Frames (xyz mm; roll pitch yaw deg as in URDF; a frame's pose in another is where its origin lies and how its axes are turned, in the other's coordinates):
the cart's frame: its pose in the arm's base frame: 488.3 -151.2 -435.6 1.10 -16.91 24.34
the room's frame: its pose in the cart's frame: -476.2 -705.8 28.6 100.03 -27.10 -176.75
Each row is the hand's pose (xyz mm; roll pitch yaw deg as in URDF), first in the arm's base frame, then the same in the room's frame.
Working: the arm's base frame: its pose in the room's frame: -39.2 746.0 924.0 101.19 29.09 175.19

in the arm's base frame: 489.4 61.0 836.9 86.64 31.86 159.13
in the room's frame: -345.9 1607.6 596.4 18.89 -47.28 -47.40
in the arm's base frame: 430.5 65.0 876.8 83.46 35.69 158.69
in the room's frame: -289.4 1642.9 621.7 19.82 -46.04 -52.71
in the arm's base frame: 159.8 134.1 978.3 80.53 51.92 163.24
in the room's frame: -67.4 1737.6 795.3 24.37 -34.96 -68.99
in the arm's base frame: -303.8 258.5 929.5 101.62 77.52 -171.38
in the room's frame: 270.6 1685.3 1135.6 30.07 -13.99 -88.30
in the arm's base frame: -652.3 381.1 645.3 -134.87 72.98 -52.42
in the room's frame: 467.7 1412.8 1458.3 37.16 7.09 -102.67
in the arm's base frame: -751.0 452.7 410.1 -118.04 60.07 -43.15
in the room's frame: 479.3 1194.3 1607.6 43.93 18.81 -109.32
